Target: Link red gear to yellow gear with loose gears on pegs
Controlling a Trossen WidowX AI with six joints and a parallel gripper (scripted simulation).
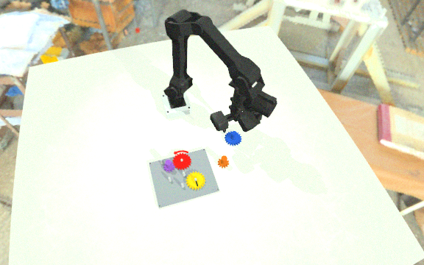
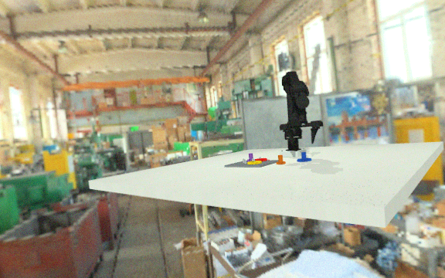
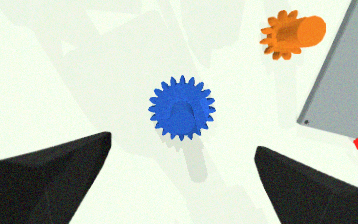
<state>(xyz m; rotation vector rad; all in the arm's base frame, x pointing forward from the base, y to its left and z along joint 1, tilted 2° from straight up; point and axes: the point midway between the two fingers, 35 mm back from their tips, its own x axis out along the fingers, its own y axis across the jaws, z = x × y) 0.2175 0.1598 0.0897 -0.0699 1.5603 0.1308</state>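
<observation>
The blue gear is 60 mm below my gripper tip. The rest, counted from my gripper tip: orange gear (90 mm ahead, 70 mm to the right, 60 mm below); then red gear (210 mm to the right, 60 mm below, 40 mm ahead); then red arrow (210 mm to the right, 70 mm below).
</observation>
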